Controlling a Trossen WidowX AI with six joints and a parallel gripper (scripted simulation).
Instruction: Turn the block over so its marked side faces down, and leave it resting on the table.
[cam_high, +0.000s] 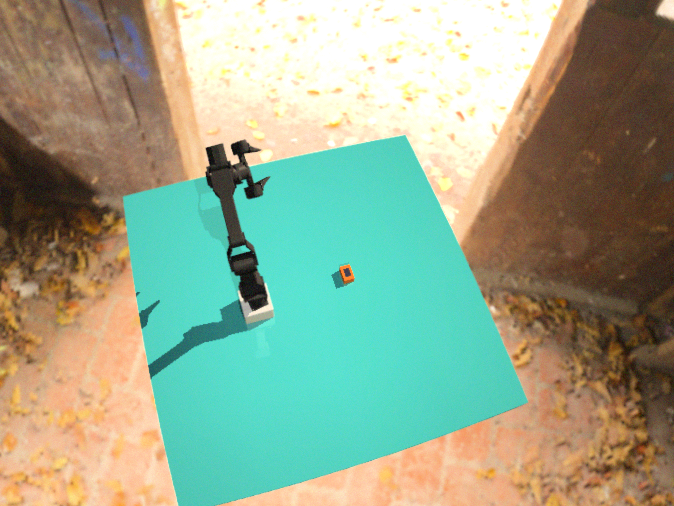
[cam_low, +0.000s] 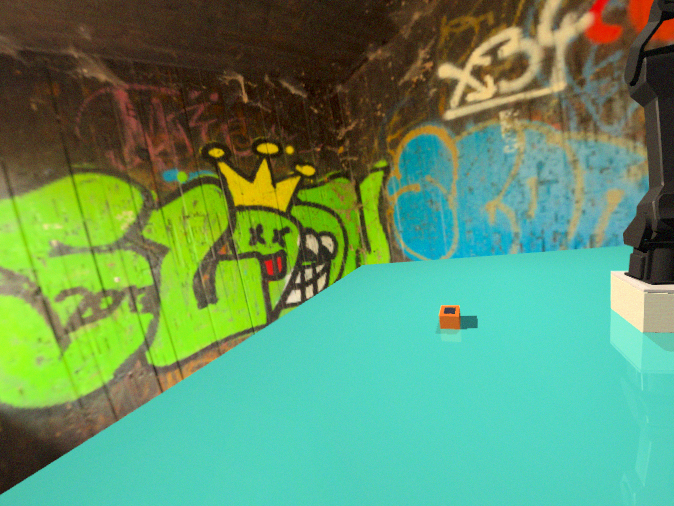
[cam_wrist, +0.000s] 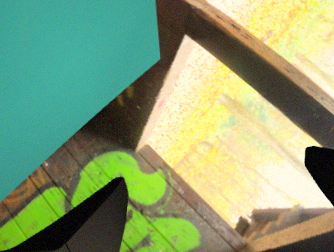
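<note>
The orange block is 190 mm ahead of my gripper tip, 300 mm to the right of it and 420 mm below it.
</note>
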